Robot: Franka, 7 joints.
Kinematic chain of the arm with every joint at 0, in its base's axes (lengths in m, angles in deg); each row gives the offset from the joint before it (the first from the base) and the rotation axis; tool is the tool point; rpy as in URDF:
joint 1: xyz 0 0 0.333 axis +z
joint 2: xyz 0 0 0 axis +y
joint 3: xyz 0 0 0.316 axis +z
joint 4: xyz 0.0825 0 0 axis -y
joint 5: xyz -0.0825 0 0.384 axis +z
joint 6: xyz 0 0 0 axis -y
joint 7: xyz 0.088 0 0 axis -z
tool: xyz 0 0 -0.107 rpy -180 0 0
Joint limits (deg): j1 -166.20..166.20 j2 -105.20..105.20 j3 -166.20..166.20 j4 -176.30..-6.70 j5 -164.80..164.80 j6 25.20..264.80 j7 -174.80..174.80
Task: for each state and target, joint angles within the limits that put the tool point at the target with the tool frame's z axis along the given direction. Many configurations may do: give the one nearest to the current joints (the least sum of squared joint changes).
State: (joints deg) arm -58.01 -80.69 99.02 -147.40 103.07 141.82 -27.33
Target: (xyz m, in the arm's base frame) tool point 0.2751 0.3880 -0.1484 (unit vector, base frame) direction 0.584 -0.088 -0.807
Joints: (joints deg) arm -59.42 -105.20 139.57 -99.24 92.23 167.29 -27.33
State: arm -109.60 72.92 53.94 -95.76 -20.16 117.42 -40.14
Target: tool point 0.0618 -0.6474 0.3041 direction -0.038 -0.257 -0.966
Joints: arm -128.04 33.91 47.93 -107.02 -43.61 138.94 -40.14
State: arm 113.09 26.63 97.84 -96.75 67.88 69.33 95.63
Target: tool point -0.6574 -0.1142 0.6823 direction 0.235 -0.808 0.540
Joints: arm 136.68 47.16 78.99 -71.33 76.13 100.56 95.63
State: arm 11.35 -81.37 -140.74 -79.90 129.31 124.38 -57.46
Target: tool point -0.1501 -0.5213 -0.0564 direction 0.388 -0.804 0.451
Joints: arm 24.31 -85.89 -144.08 -99.22 92.02 98.88 -57.46
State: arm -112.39 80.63 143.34 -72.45 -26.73 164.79 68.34
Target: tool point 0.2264 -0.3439 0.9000 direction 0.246 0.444 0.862
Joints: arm -80.41 93.22 162.98 -102.19 -13.14 165.39 68.34
